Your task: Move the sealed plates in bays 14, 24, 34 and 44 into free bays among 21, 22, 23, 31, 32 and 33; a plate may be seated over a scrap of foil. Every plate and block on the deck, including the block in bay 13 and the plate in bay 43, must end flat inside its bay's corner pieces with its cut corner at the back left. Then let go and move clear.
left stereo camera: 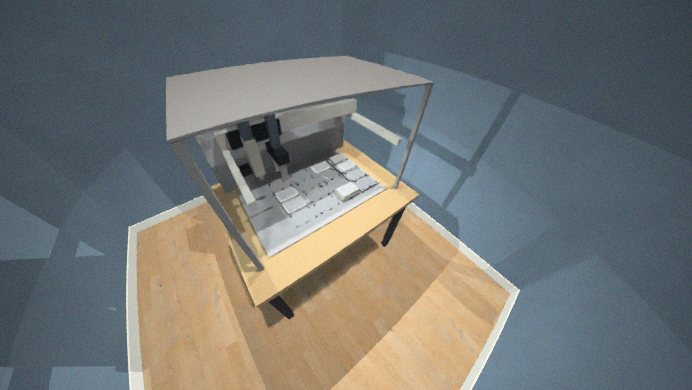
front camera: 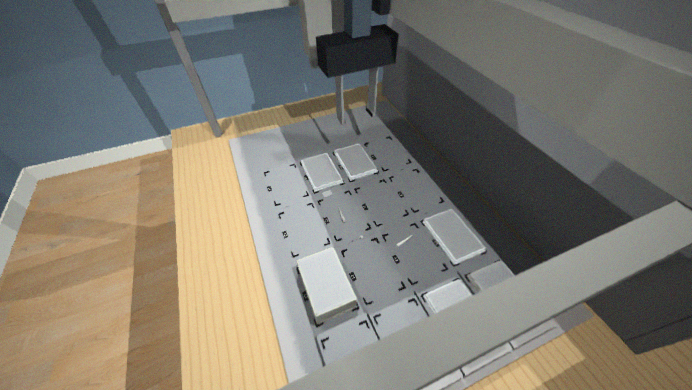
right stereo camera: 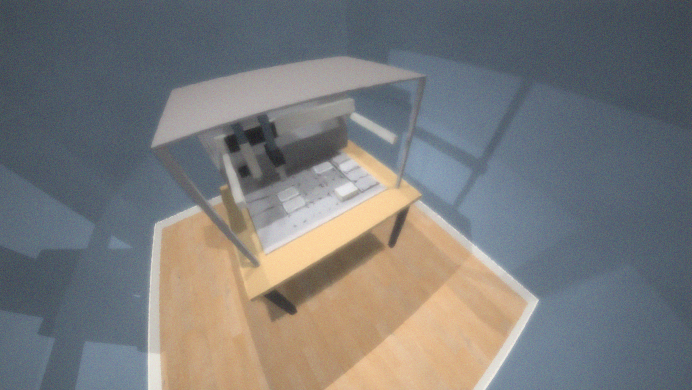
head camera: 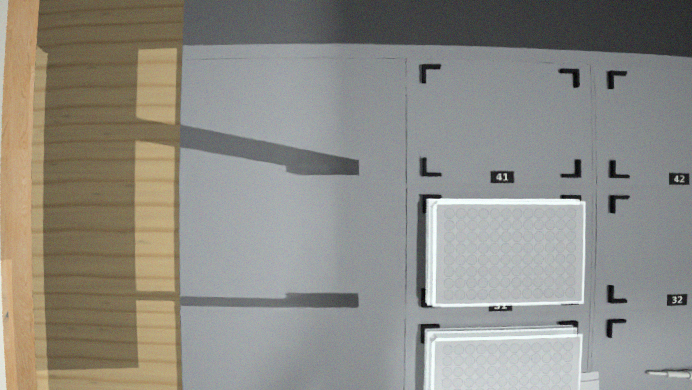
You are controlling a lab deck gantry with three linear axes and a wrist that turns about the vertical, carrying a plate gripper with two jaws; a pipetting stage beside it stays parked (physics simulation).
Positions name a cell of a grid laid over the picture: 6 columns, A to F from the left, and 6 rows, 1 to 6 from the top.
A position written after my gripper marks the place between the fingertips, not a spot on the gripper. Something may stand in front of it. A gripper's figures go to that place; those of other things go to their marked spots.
Scene:
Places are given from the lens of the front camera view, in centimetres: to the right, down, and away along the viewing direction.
my gripper (front camera: D2): 3, -20, 74
thick block (front camera: C5): -3, 19, 56

